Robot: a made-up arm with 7 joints.
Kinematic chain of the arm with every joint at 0, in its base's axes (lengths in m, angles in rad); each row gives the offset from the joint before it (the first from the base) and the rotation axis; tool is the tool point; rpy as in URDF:
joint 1: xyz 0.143 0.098 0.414 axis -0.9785 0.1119 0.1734
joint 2: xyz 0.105 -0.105 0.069 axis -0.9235 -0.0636 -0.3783
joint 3: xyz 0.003 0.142 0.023 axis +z
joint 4: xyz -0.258 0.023 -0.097 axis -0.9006 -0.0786 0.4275
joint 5: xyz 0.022 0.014 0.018 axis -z
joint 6: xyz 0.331 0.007 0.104 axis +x
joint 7: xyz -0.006 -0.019 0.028 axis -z
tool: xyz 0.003 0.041 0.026 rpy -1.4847 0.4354 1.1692
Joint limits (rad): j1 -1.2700..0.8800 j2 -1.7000..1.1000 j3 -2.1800..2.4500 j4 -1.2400..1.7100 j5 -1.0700..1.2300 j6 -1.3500..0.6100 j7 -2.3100..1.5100
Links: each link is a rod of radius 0.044 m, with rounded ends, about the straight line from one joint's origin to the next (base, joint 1, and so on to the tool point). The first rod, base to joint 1, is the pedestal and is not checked.
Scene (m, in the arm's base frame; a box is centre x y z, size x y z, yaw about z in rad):
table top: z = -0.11
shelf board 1: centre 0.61 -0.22 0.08 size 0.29 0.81 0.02 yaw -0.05
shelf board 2: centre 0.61 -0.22 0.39 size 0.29 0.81 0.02 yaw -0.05
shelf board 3: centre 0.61 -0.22 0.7 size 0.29 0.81 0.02 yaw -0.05
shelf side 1: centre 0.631 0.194 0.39 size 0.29 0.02 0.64 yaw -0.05
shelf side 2: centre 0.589 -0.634 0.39 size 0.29 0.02 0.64 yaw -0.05
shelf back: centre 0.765 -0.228 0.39 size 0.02 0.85 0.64 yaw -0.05
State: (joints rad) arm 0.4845 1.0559 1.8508 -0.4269 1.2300 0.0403 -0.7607
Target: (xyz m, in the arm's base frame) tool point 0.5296 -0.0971 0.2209
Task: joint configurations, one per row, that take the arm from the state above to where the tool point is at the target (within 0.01 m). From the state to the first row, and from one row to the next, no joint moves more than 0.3 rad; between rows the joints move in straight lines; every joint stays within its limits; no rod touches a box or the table.
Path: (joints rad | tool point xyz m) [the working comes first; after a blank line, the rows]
Joints at the target: -0.5200 1.1000 1.9546 -1.1406 0.5484 -0.5192 -0.6407
Straight joint move there: touches shelf board 2.

1: 0.3223 1.0669 1.5745 -0.3299 1.1216 0.0113 -0.8093 | 0.5346 -0.0045 0.5760
2: 0.1600 1.0780 1.2982 -0.2329 1.0131 -0.0178 -0.8579 | 0.4634 -0.0077 0.5831
3: -0.0022 1.0890 1.0219 -0.1360 0.9047 -0.0468 -0.9065 | 0.3999 -0.0027 0.5720
4: -0.1644 1.1000 0.7456 -0.0390 0.7963 -0.0759 -0.9551 | 0.3522 0.0133 0.5484
5: -0.4089 1.0241 0.7424 -0.2857 0.6956 -0.2432 -0.9131 | 0.3530 -0.0764 0.4989
6: -0.6533 0.9481 0.7392 -0.5324 0.5949 -0.4105 -0.8711 | 0.3478 -0.1288 0.4117
7: -0.8978 0.8722 0.7360 -0.7791 0.4942 -0.5779 -0.8291 | 0.3423 -0.1319 0.3107
8: -1.1422 0.7962 0.7329 -1.0258 0.3935 -0.7452 -0.7871 | 0.3404 -0.0876 0.2209
9: -1.0178 0.8570 0.9772 -1.0488 0.4245 -0.7000 -0.7579 | 0.3865 -0.1045 0.2312
10: -0.8933 0.9177 1.2216 -1.0717 0.4554 -0.6548 -0.7286 | 0.4313 -0.1112 0.2398
11: -0.7689 0.9785 1.4659 -1.0947 0.4864 -0.6096 -0.6993 | 0.4718 -0.1097 0.2425
12: -0.6445 1.0392 1.7103 -1.1176 0.5174 -0.5644 -0.6700 | 0.5055 -0.1034 0.2365
13: -0.5200 1.1000 1.9546 -1.1406 0.5484 -0.5192 -0.6407 | 0.5296 -0.0971 0.2209

